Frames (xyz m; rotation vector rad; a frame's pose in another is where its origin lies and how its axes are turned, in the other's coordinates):
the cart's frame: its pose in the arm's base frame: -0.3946 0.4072 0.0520 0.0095 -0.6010 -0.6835
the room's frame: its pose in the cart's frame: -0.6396 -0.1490 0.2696 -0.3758 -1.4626 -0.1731
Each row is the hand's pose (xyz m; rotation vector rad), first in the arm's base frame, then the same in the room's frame.
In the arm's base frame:
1: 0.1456 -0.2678 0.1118 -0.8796 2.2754 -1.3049
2: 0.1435 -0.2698 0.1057 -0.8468 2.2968 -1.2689
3: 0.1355 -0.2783 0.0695 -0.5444 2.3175 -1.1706
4: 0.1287 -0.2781 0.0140 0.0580 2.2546 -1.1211
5: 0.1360 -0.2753 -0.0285 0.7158 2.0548 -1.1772
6: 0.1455 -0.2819 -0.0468 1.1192 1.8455 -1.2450
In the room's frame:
1: -0.4719 0.5217 -1.3683 1.9366 -1.4632 -1.0353
2: -0.4769 0.5175 -1.3669 1.8922 -1.4736 -1.0333
3: -0.5082 0.4978 -1.3578 1.6684 -1.6530 -0.9109
4: -0.5555 0.4787 -1.3348 1.3166 -1.9427 -0.5297
5: -0.5960 0.4759 -1.3200 0.9952 -2.1478 0.0250
6: -0.6174 0.4760 -1.3227 0.8085 -2.2172 0.4271

